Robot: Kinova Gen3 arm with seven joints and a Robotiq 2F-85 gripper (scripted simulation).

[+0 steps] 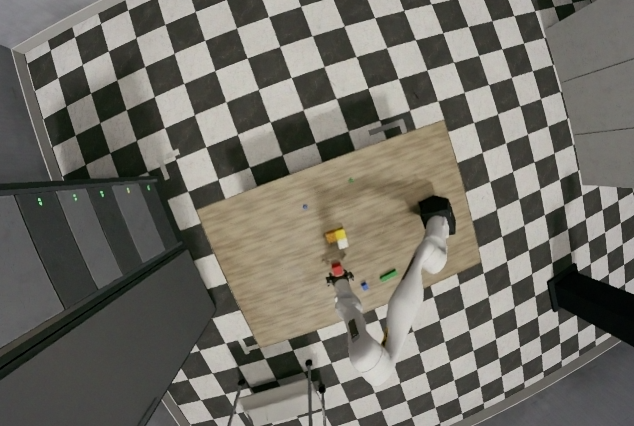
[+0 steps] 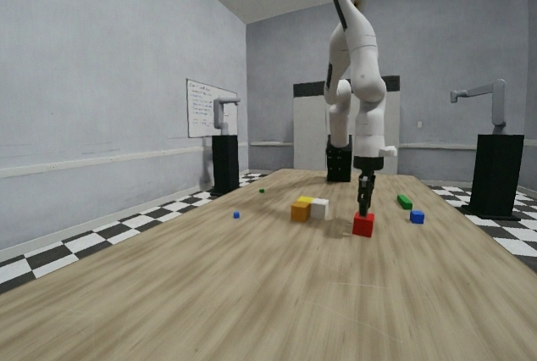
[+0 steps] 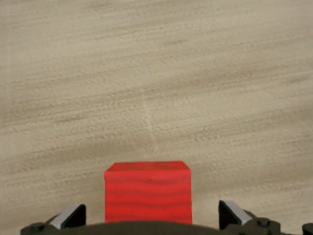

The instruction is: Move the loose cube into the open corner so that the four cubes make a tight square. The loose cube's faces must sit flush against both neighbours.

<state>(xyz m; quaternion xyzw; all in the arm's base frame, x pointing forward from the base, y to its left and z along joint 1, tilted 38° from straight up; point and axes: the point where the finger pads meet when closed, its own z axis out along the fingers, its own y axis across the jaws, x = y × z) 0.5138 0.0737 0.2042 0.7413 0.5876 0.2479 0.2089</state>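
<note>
Right now my hand is 5 cm above the red cube. From my hand the other things lie so: green block: 25 cm behind, 18 cm to the left, 6 cm below.
</note>
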